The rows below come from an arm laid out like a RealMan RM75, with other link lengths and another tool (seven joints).
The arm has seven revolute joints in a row. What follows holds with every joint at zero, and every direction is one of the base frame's. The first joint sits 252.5 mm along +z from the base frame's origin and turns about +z. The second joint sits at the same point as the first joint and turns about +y. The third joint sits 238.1 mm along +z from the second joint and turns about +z. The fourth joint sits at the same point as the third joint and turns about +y. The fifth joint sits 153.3 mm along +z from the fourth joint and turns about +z. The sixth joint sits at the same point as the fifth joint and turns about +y. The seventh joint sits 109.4 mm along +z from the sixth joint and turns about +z. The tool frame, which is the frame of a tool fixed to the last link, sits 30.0 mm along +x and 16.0 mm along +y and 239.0 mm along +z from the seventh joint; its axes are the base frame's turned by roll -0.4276, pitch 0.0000 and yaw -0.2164 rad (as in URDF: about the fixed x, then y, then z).
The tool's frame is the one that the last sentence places.
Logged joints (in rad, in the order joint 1, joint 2, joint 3, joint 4, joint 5, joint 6, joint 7), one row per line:
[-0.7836 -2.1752 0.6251 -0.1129 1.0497 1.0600 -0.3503]
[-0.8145 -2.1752 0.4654 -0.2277 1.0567 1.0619 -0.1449]
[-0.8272 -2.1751 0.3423 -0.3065 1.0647 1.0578 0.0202]
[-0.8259 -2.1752 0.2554 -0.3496 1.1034 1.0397 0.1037]
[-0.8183 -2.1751 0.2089 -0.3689 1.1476 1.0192 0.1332]
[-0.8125 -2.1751 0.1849 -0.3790 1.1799 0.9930 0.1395]
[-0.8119 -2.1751 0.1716 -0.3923 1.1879 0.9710 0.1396]
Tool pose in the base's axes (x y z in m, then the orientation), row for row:
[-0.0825 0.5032 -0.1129 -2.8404 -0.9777 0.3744]
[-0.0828 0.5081 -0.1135 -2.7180 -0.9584 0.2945]
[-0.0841 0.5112 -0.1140 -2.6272 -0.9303 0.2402]
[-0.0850 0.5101 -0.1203 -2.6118 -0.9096 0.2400]
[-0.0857 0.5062 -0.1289 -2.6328 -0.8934 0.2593]
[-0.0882 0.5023 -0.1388 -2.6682 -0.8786 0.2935]
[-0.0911 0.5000 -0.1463 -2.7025 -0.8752 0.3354]
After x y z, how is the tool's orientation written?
As angles about the fixed x, y, z axes (roll, pitch, yaw), in radians.
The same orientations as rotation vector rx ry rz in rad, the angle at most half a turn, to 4 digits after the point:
[-2.3400 -0.6419 -1.1957]
[-2.2970 -0.6074 -1.1391]
[-2.2669 -0.5821 -1.0830]
[-2.2662 -0.5832 -1.0508]
[-2.2840 -0.5919 -1.0334]
[-2.3058 -0.6124 -1.0184]
[-2.3151 -0.6450 -1.0136]

